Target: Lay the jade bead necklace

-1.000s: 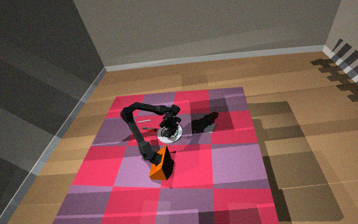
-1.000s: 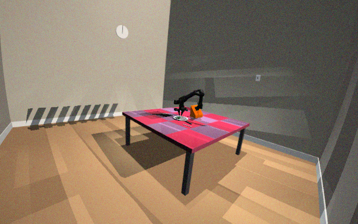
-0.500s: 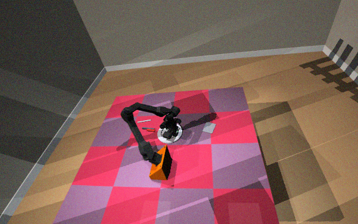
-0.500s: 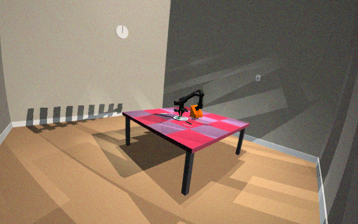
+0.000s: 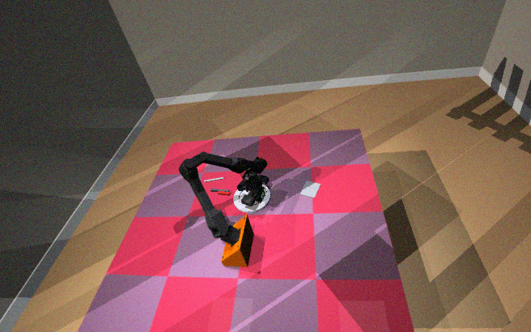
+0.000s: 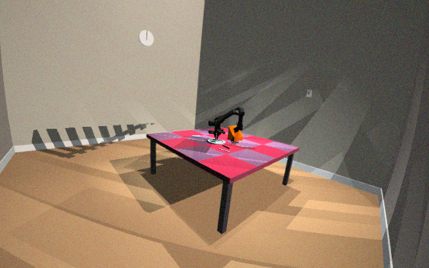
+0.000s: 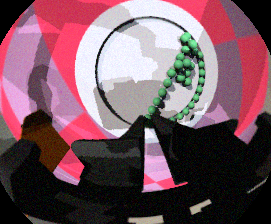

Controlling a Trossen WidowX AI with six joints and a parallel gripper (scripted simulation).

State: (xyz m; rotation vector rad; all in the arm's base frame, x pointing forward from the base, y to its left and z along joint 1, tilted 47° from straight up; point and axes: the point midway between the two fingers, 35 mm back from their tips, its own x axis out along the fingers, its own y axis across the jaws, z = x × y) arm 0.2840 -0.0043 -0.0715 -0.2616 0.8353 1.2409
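Right now my gripper tip is 30 mm short of the round white bead board, 40 mm to the right of it and 10 mm above it. From my gripper tip the other things lie so: red-handled tool 80 mm ahead, 220 mm to the left, 10 mm below; then flat grey pad 70 mm ahead, 270 mm to the right, 10 mm below; then thin white rod 190 mm ahead, 280 mm to the left, 10 mm below.
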